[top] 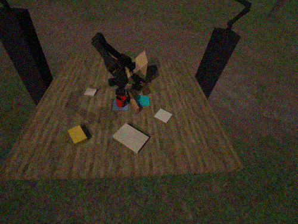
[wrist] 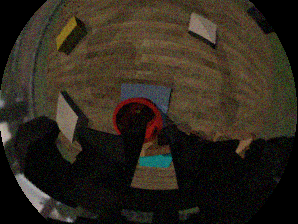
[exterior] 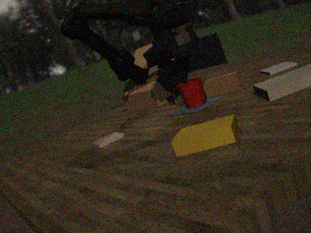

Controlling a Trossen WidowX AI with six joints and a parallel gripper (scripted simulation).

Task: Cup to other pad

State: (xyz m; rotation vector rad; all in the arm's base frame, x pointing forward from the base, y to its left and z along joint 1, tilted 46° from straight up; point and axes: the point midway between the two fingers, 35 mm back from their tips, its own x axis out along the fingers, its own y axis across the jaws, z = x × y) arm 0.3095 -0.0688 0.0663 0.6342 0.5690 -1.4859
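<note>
The red cup lies 30 mm below my gripper tip and 30 mm ahead of it. The rest, counted from my gripper tip: teal pad 160 mm to the left, 80 mm below, 20 mm behind; then blue pad 80 mm below, 30 mm ahead; then wooden block 80 mm to the left, 60 mm below.
</note>
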